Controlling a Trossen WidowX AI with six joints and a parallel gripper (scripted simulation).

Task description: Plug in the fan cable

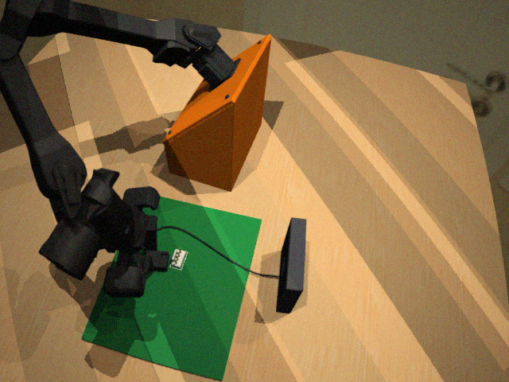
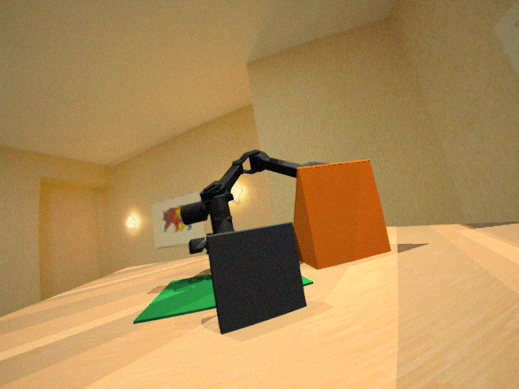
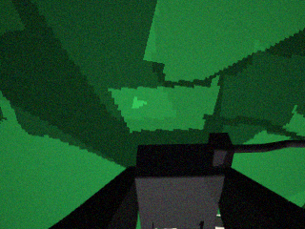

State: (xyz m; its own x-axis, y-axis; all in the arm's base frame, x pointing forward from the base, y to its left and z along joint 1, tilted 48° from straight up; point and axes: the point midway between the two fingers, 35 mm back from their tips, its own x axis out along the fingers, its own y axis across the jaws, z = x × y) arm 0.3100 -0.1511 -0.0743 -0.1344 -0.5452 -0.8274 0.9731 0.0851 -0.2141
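The white four-pin header lies 4 cm to the left of my gripper tip, 2 cm behind it and 1 cm below it. The rest, counted from my gripper tip: green board: 5 cm to the left, 2 cm below, 1 cm ahead; then dark plug: 1 cm to the left; then dark fan: 23 cm to the left, 5 cm above, 3 cm behind.
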